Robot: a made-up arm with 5 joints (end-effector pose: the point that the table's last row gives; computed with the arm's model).
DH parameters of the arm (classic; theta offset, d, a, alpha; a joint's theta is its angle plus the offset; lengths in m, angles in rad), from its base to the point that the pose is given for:
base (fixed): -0.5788 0 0.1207 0
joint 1: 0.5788 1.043 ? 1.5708
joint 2: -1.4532 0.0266 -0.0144 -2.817
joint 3: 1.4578 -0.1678 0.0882 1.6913
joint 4: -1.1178 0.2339 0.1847 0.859
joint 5: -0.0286 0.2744 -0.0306 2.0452
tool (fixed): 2.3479 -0.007 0 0
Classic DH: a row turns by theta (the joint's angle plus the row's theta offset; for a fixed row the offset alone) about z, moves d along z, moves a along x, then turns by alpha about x.
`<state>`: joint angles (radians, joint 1 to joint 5).
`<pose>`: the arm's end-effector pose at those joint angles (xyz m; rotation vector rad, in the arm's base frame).
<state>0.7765 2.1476 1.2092 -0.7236 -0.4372</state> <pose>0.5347 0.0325 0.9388 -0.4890 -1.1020 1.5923</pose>
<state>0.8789 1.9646 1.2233 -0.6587 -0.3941</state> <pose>0.5106 0.0441 0.8391 -0.3255 -0.9005 1.7386</pose>
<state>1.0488 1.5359 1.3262 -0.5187 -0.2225</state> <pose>0.4142 -0.0458 0.6304 -0.0185 -0.2541 1.9249</pose>
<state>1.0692 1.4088 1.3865 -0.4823 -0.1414</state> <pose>0.3765 -0.1107 0.5848 0.0591 -0.0136 1.9048</pose>
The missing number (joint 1, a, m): -0.104
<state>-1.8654 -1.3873 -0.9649 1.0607 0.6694</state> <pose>-0.2667 0.4997 0.8692 -0.5814 -0.3354 -2.9096</pose>
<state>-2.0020 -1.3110 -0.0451 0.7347 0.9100</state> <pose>-0.0850 0.6117 1.1320 -0.1269 -0.5003 3.0807</pose>
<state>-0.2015 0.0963 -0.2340 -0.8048 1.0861</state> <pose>0.1626 -0.4855 0.8036 0.5405 -0.6358 0.1533</pose>
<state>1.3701 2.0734 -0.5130 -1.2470 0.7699</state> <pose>0.3821 -0.2385 1.4160 0.8322 -2.6373 1.1426</pose>
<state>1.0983 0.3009 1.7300 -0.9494 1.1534</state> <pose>0.0172 -0.5374 0.7134 0.6150 1.6345 0.6320</pose>
